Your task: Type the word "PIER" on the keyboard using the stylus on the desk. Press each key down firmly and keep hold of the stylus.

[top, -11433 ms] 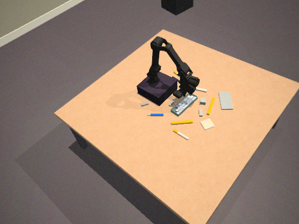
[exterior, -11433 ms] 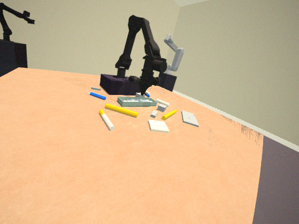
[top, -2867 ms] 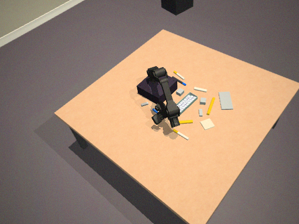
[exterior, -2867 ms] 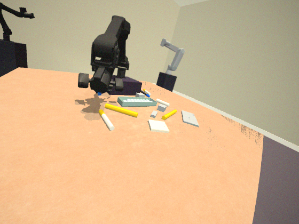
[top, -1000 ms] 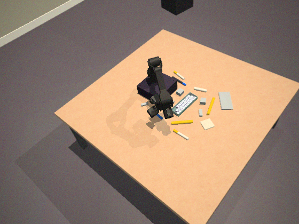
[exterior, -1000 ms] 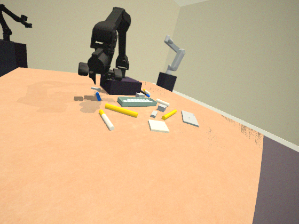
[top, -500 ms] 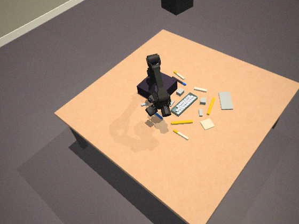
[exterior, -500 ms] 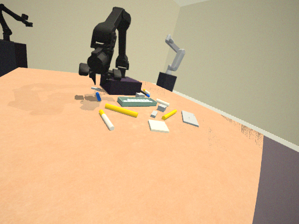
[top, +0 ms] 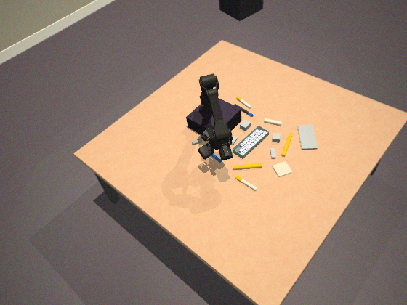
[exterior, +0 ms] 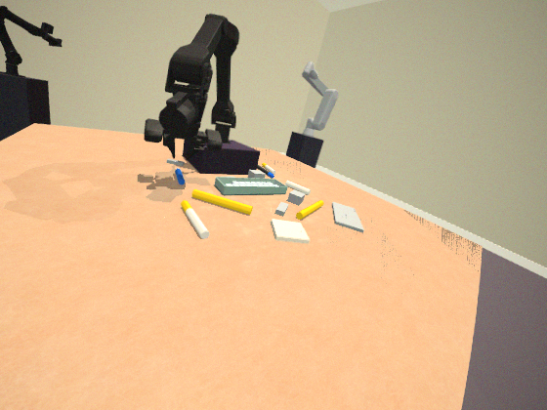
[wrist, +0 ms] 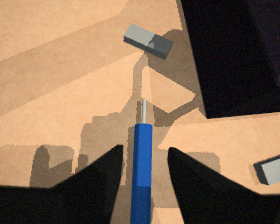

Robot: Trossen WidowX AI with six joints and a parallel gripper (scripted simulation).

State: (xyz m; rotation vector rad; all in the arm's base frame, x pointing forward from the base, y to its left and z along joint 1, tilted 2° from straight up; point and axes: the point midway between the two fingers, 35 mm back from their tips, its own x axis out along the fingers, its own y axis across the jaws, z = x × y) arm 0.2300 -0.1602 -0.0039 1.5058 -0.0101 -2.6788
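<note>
Now: the blue stylus 10 mm behind my gripper tip and 50 mm below it. Round my gripper tip: cream tile 300 mm ahead, 210 mm to the left, 50 mm below; then white stick 50 mm ahead, 400 mm to the left, 40 mm below; then grey block 130 mm behind, 50 mm below.
</note>
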